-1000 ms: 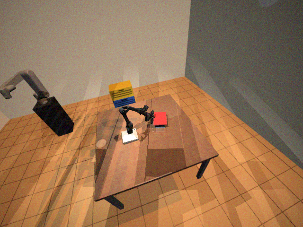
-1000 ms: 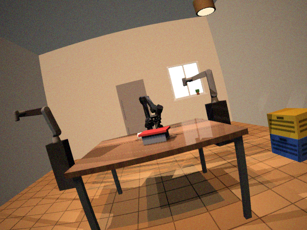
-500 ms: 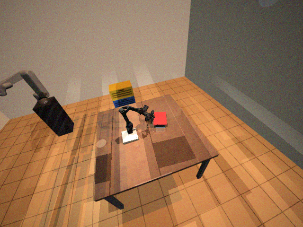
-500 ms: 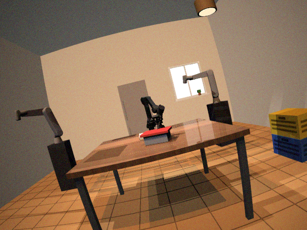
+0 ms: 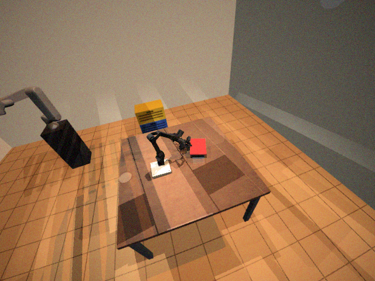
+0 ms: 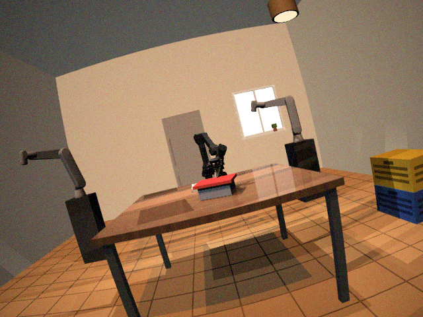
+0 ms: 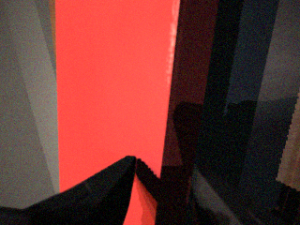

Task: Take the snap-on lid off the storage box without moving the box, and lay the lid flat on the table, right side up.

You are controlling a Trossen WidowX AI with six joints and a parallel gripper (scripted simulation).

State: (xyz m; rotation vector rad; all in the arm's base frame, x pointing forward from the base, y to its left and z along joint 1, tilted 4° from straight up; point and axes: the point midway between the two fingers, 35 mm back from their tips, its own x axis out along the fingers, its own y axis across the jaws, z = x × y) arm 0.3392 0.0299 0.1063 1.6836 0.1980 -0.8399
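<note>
Now: gripper tip 7 cm short of the red lid and 3 cm to the left of it. Also, from my gripper tip: grey storage box 7 cm ahead, 5 cm below, 3 cm to the right.
</note>
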